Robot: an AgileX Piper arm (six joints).
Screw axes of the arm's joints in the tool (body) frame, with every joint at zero. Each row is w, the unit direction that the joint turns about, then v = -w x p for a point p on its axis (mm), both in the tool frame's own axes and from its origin. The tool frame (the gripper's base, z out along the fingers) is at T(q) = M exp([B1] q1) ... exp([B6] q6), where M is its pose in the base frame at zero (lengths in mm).
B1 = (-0.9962, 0, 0.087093, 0, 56.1, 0)
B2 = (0, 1, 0, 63.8, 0, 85)
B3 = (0, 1, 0, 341.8, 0, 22)
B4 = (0, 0, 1, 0, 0, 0)
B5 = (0, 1, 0, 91, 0, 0)
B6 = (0, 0, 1, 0, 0, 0)
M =
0.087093 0 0.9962 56.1
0 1 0 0
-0.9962 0 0.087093 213.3
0 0 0 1
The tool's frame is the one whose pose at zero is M.
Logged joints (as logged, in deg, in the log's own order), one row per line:
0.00 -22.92 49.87 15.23 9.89 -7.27
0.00 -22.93 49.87 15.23 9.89 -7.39
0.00 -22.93 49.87 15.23 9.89 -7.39
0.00 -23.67 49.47 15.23 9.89 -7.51
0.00 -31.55 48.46 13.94 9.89 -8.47
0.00 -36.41 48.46 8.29 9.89 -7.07
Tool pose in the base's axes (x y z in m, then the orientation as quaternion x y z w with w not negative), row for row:
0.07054 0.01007 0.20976 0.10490 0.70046 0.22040 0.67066
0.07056 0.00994 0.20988 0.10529 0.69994 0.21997 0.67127
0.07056 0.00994 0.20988 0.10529 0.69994 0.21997 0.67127
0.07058 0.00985 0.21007 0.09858 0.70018 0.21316 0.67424
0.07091 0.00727 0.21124 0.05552 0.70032 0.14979 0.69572
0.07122 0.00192 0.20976 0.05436 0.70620 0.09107 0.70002
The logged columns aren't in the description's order. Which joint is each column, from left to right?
Columns, left to right: q3, q6, q4, q1, q2, q5.
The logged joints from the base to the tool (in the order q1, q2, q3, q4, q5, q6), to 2 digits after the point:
15.23 9.89 0.00 49.87 -7.27 -22.92
15.23 9.89 0.00 49.87 -7.39 -22.93
15.23 9.89 0.00 49.87 -7.39 -22.93
15.23 9.89 0.00 49.47 -7.51 -23.67
13.94 9.89 0.00 48.46 -8.47 -31.55
8.29 9.89 0.00 48.46 -7.07 -36.41

